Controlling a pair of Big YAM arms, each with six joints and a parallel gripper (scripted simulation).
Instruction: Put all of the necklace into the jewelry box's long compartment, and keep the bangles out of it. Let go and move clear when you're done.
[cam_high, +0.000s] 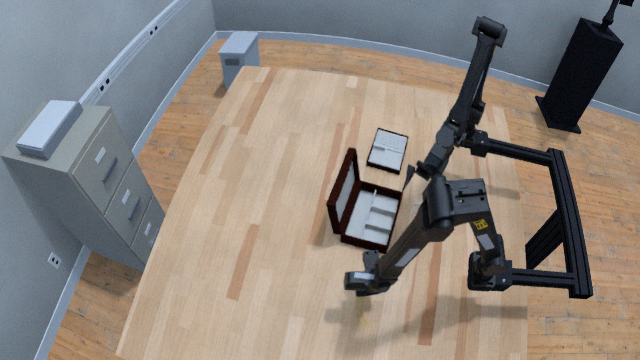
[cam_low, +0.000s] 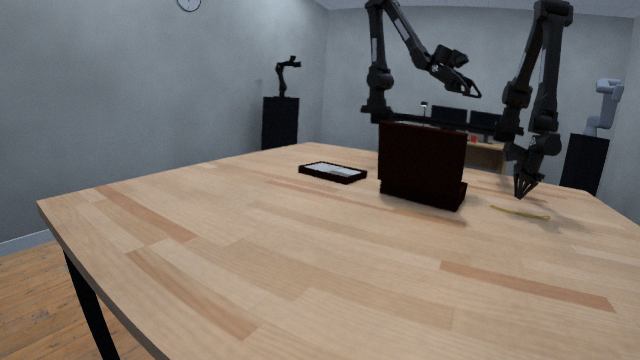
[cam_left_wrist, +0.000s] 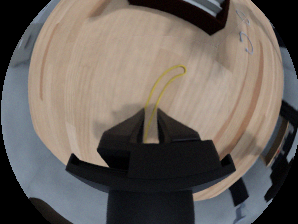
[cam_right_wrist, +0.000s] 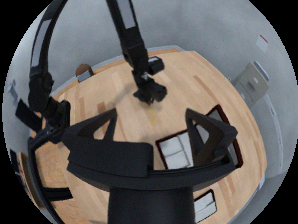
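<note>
Right now the dark red jewelry box is 320 mm to the right of my left hand, 60 mm above it and 10 mm ahead of it. Round my left hand: shallow dark-rimmed tray: 660 mm to the right, 80 mm behind, 50 mm below.
</note>
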